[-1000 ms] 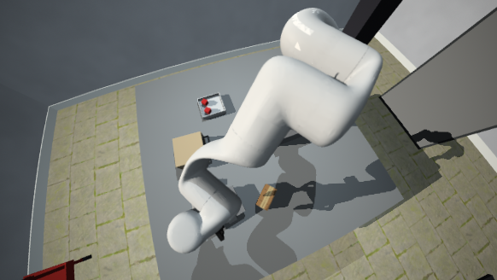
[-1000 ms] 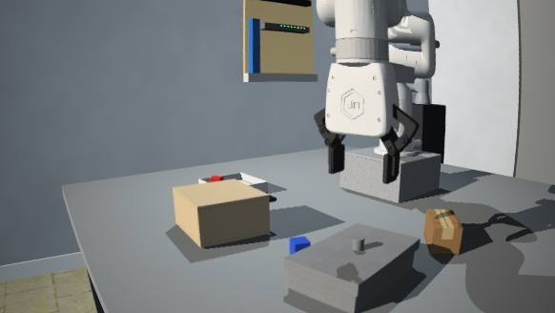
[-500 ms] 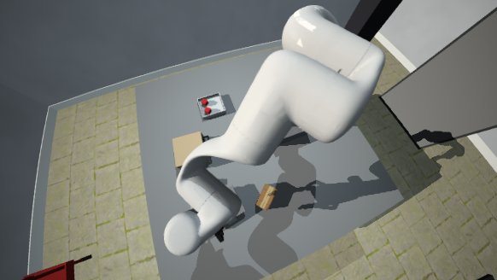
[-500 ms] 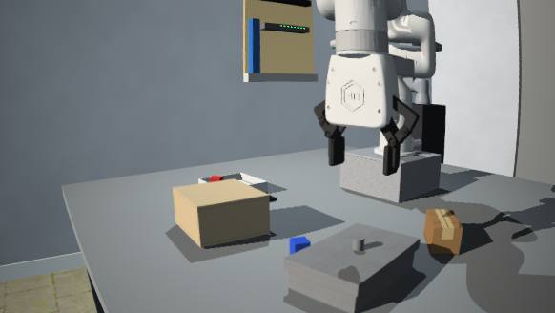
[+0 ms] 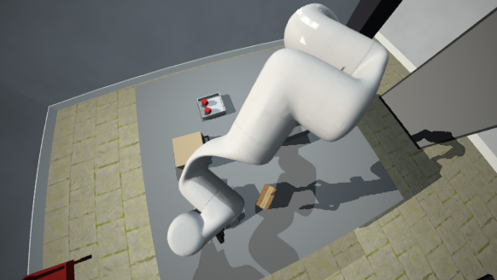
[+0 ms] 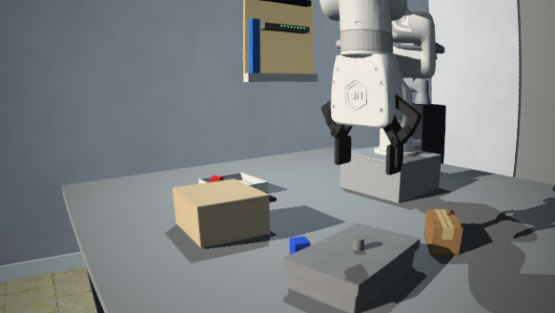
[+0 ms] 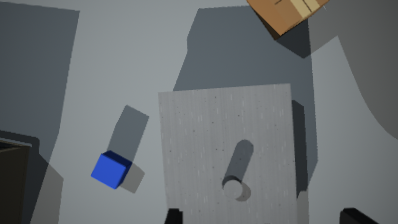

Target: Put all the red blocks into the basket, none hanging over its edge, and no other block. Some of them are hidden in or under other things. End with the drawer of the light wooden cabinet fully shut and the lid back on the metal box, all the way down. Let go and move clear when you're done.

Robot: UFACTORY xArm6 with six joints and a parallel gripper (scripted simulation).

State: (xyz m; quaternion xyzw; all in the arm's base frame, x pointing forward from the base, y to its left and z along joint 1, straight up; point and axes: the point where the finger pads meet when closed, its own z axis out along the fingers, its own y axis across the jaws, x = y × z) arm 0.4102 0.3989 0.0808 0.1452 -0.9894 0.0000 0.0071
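Now: hand 210 mm past the cardboard box, 20 mm to the left of it and 150 mm above it. The rest, counted from my hand: blue block: 40 mm ahead, 130 mm to the right, 170 mm below; knobbed lid: 10 mm ahead, 140 mm below; green block: 220 mm behind, 40 mm to the right, 170 mm below.
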